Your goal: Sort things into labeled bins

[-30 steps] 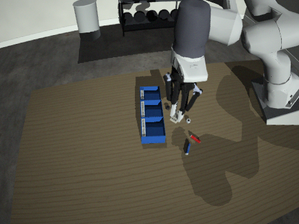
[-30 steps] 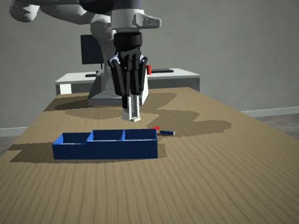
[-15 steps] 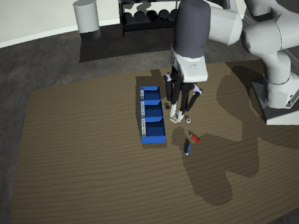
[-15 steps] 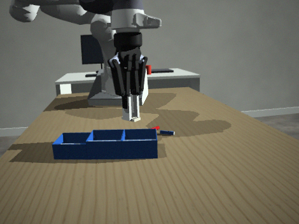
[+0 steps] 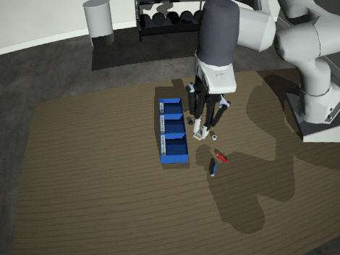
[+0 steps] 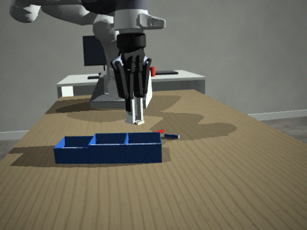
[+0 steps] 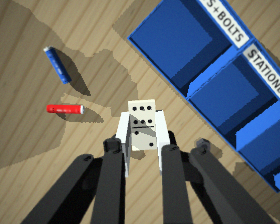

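Right now my hand is 90 mm to the left of the dark nut, 90 mm above it and 20 mm past it. Also, from my hand: red marker (90 mm below, 80 mm to the left, 40 mm behind); then white domino (30 mm below); then white nut (90 mm below, 60 mm behind).
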